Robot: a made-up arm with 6 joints.
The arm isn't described. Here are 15 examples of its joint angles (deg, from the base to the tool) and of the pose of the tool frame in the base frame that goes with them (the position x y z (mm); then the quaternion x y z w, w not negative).
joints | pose
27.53 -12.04 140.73 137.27 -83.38 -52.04 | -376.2 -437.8 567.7 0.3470 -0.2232 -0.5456 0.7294
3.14 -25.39 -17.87 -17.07 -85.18 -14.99 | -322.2 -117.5 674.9 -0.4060 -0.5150 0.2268 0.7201
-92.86 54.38 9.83 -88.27 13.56 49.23 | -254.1 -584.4 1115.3 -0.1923 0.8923 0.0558 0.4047
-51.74 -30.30 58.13 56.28 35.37 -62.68 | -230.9 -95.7 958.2 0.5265 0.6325 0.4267 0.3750
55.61 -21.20 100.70 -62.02 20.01 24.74 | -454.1 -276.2 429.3 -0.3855 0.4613 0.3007 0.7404
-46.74 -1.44 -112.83 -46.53 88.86 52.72 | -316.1 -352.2 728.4 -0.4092 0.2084 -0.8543 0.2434
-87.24 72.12 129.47 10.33 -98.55 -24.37 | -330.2 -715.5 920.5 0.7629 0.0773 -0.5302 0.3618
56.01 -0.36 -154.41 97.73 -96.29 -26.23 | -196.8 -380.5 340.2 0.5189 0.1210 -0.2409 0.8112
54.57 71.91 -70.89 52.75 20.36 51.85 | -64.5 -518.8 128.0 -0.6390 0.6135 0.4553 0.0896
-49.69 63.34 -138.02 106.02 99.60 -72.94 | -479.8 -703.1 575.7 -0.3224 0.3712 0.0031 0.8708
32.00 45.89 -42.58 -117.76 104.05 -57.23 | -426.4 -385.9 337.0 0.5379 0.8374 0.0963 0.0116
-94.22 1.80 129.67 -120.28 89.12 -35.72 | 146.6 -450.4 788.4 0.3894 0.0848 -0.6595 0.6373
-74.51 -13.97 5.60 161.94 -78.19 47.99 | -129.8 -338.2 1001.5 -0.3996 0.7336 0.5389 0.1080
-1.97 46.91 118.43 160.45 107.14 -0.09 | -581.2 -687.1 576.9 -0.9252 -0.0235 -0.3743 0.0575
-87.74 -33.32 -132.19 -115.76 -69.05 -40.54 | 46.8 -274.0 779.3 -0.8923 0.3186 0.1020 0.3032
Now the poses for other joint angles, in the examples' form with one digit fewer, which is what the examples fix.
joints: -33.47 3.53 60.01 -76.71 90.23 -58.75
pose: -301 -442 1019 0.070 -0.800 -0.135 0.581
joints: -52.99 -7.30 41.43 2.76 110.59 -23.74
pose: -222 -344 1096 -0.163 -0.926 -0.234 0.248
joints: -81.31 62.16 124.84 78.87 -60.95 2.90
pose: -366 -699 886 0.467 0.286 -0.831 0.098
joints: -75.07 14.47 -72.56 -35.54 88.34 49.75
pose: -273 -369 924 -0.566 0.583 -0.541 0.218
